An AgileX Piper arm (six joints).
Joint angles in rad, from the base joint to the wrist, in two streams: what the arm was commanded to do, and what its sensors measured. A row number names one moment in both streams.
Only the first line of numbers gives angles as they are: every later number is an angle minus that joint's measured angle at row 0.
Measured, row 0:
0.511, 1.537, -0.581, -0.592, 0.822, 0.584
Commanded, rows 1 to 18:
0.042, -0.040, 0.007, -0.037, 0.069, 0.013
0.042, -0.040, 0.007, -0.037, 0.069, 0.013
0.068, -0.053, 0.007, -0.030, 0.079, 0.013
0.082, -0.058, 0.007, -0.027, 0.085, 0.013
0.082, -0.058, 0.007, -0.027, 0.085, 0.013
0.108, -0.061, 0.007, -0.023, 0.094, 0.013
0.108, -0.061, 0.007, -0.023, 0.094, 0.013
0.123, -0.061, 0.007, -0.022, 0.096, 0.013
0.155, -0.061, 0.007, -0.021, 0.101, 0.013
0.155, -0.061, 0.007, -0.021, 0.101, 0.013
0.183, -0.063, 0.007, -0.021, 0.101, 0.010
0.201, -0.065, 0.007, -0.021, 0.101, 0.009
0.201, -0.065, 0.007, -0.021, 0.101, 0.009
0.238, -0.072, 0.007, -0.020, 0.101, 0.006
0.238, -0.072, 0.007, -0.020, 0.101, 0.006
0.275, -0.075, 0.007, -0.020, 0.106, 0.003
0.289, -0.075, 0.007, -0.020, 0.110, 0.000
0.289, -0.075, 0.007, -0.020, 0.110, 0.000
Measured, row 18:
0.252, -0.059, 0.003, 0.023, 0.060, 0.000
